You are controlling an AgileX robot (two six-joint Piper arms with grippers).
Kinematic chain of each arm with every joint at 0, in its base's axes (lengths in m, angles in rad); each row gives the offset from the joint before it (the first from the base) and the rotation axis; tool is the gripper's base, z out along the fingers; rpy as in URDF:
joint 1: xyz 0 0 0.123 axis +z
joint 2: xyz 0 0 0 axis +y
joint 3: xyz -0.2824 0 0.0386 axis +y
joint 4: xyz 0.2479 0 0.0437 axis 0.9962 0 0.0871
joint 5: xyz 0 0 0 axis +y
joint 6: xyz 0.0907 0 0.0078 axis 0.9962 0 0.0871
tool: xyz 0 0 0 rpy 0 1.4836 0
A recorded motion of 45 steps. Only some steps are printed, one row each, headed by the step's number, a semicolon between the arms.
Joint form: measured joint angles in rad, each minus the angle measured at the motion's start. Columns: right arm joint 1, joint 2, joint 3, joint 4, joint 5, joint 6; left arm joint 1, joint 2, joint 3, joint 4, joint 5, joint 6.
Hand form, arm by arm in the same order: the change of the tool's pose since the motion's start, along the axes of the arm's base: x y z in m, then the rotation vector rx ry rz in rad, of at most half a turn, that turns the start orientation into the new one. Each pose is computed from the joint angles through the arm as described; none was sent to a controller.
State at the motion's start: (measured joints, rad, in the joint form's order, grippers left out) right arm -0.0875 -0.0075 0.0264 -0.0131 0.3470 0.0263; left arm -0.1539 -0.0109 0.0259 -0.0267 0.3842 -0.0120
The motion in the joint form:
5: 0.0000 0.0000 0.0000 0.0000 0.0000 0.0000; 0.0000 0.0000 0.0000 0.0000 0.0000 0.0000
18: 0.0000 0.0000 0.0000 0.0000 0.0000 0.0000; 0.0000 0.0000 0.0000 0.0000 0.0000 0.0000
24: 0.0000 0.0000 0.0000 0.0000 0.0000 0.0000; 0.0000 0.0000 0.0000 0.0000 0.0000 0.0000
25: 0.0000 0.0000 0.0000 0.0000 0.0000 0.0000; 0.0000 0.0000 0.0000 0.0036 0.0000 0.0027
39: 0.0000 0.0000 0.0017 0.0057 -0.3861 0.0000; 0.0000 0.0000 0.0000 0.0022 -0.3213 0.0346
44: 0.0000 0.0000 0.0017 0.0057 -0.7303 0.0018; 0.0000 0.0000 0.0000 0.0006 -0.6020 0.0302
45: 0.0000 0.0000 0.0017 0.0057 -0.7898 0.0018; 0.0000 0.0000 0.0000 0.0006 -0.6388 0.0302
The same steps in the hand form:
5: 0.0000 0.0000 0.0000 0.0000 0.0000 0.0000; 0.0000 0.0000 0.0000 0.0000 0.0000 0.0000
18: 0.0000 0.0000 0.0000 0.0000 0.0000 0.0000; 0.0000 0.0000 0.0000 0.0000 0.0000 0.0000
24: 0.0000 0.0000 0.0000 0.0000 0.0000 0.0000; 0.0000 0.0000 0.0000 0.0000 0.0000 0.0000
25: 0.0000 0.0000 0.0000 0.0000 0.0000 0.0000; 0.0000 0.0001 0.0000 0.0061 -0.0010 -0.0006
39: 0.0031 0.0002 0.0342 -0.0283 -0.3834 0.0043; 0.0045 0.0001 0.0288 -0.0138 -0.3231 0.0031
44: -0.0053 0.0011 0.0642 -0.0569 -0.7264 0.0080; 0.0009 0.0013 0.0540 -0.0625 -0.5993 0.0156
45: -0.0078 0.0014 0.0690 -0.0622 -0.7856 0.0087; -0.0001 0.0015 0.0571 -0.0682 -0.6356 0.0171

